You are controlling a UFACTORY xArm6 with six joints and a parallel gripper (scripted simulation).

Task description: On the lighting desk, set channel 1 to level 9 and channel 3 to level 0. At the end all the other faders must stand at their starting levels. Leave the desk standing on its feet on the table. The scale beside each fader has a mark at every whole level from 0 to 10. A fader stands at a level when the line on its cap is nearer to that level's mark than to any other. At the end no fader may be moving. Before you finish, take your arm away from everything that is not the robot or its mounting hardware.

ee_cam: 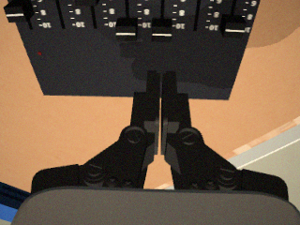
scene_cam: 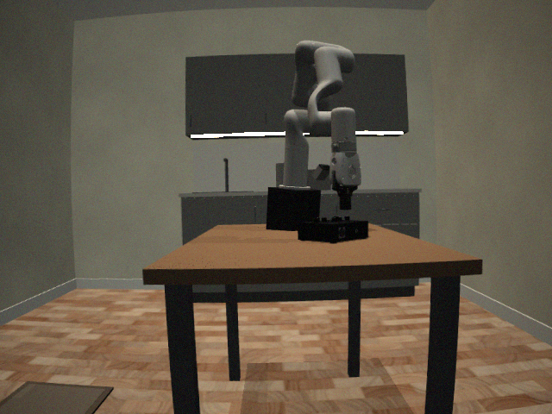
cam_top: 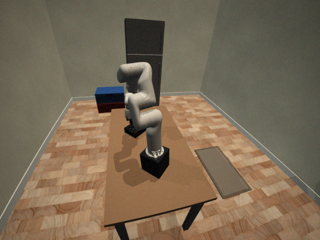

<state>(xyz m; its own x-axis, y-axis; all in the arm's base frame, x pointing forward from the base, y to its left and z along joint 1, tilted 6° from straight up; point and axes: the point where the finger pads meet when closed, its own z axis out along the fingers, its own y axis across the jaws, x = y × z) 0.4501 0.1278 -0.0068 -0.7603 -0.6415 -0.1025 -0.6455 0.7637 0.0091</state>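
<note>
Right now the fader cap is 5 cm below my hand, 5 cm behind it and 1 cm to the left of it.
</note>
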